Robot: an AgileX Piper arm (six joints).
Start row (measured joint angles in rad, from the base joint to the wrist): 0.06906 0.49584 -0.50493 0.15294 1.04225 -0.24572
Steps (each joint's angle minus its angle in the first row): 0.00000 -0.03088 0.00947 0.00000 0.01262 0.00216; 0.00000 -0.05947 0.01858 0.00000 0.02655 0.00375; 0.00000 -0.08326 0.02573 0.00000 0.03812 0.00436; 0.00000 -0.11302 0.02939 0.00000 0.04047 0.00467; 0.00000 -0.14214 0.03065 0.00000 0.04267 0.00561; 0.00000 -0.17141 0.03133 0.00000 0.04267 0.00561; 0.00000 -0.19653 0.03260 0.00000 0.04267 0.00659; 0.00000 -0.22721 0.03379 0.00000 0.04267 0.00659; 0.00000 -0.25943 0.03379 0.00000 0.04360 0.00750; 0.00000 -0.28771 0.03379 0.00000 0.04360 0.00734; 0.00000 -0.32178 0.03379 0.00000 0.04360 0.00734; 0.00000 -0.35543 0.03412 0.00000 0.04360 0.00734; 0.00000 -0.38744 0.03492 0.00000 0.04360 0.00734; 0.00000 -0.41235 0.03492 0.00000 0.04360 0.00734; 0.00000 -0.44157 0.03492 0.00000 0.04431 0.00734; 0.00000 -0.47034 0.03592 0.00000 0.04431 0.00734; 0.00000 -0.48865 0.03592 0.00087 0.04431 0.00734
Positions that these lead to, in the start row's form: 0.06906 0.46496 -0.49546 0.15294 1.05487 -0.24356; 0.06906 0.43637 -0.48635 0.15294 1.06880 -0.24197; 0.06906 0.41258 -0.47920 0.15294 1.08037 -0.24136; 0.06906 0.38282 -0.47554 0.15294 1.08272 -0.24105; 0.06906 0.35370 -0.47428 0.15294 1.08492 -0.24011; 0.06906 0.32443 -0.47360 0.15294 1.08492 -0.24011; 0.06906 0.29931 -0.47233 0.15294 1.08492 -0.23913; 0.06906 0.26863 -0.47114 0.15294 1.08492 -0.23913; 0.06906 0.23641 -0.47114 0.15294 1.08585 -0.23822; 0.06906 0.20813 -0.47114 0.15294 1.08585 -0.23838; 0.06906 0.17406 -0.47114 0.15294 1.08585 -0.23838; 0.06906 0.14041 -0.47081 0.15294 1.08585 -0.23838; 0.06906 0.10840 -0.47001 0.15294 1.08585 -0.23838; 0.06906 0.08349 -0.47001 0.15294 1.08585 -0.23838; 0.06906 0.05427 -0.47001 0.15294 1.08656 -0.23838; 0.06906 0.02550 -0.46901 0.15294 1.08656 -0.23838; 0.06906 0.00719 -0.46901 0.15381 1.08656 -0.23838
